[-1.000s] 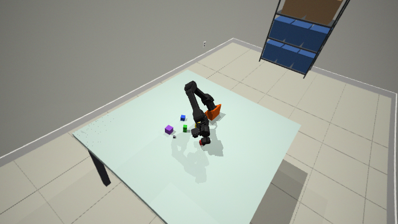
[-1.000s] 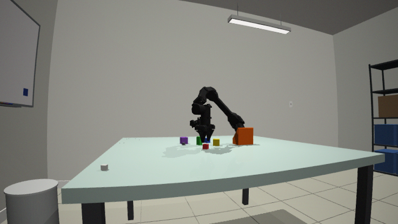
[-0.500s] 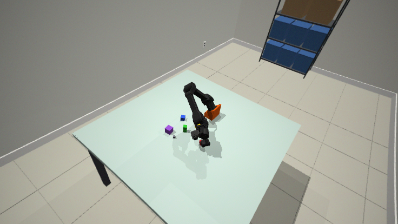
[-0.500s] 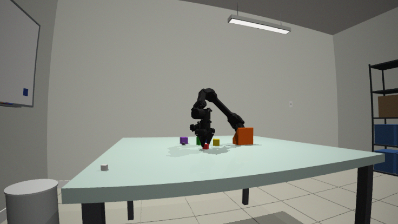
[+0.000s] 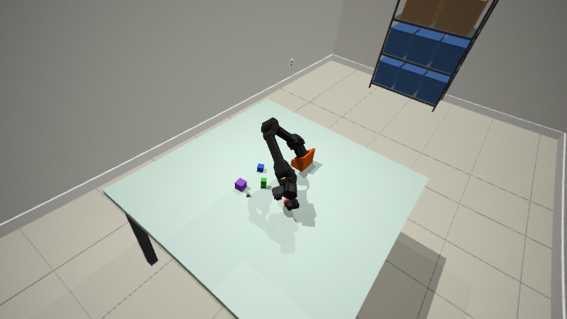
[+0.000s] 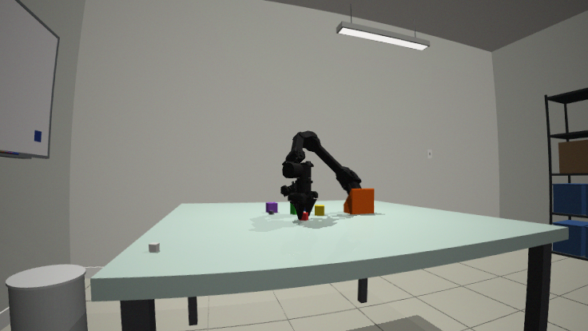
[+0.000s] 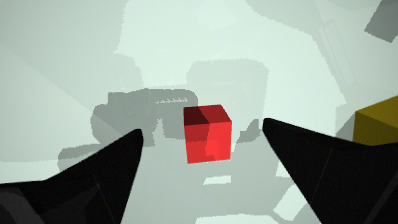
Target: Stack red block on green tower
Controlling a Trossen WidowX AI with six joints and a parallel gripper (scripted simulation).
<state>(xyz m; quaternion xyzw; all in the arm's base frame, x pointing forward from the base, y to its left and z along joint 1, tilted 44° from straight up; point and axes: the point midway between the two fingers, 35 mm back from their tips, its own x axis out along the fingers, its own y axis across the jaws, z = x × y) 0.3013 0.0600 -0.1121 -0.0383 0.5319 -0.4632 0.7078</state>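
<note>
Now: gripper tip 1 cm below the red block. The rest, counted from my gripper tip: small grey cube: 9 cm ahead, 19 cm to the right; then yellow block: 11 cm behind, 12 cm to the right, 1 cm above; then purple block: 8 cm ahead, 26 cm to the right, 1 cm above.
</note>
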